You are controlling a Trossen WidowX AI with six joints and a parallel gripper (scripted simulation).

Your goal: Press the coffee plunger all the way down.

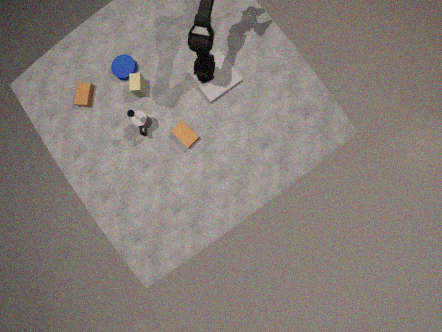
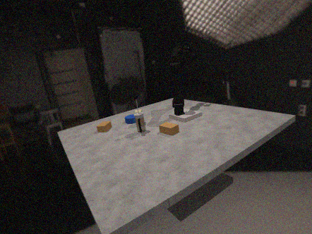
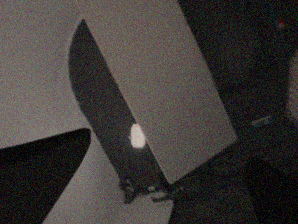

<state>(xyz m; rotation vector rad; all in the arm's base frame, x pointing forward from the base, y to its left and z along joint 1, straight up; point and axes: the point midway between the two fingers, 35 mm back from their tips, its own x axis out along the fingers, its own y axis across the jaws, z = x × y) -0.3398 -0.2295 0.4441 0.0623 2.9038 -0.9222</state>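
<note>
The coffee press lies 730 mm ahead of my gripper tip, 350 mm below it and 310 mm to the left of it. The rest, counted from my gripper tip: blue cylinder (700 mm ahead, 450 mm below).
</note>
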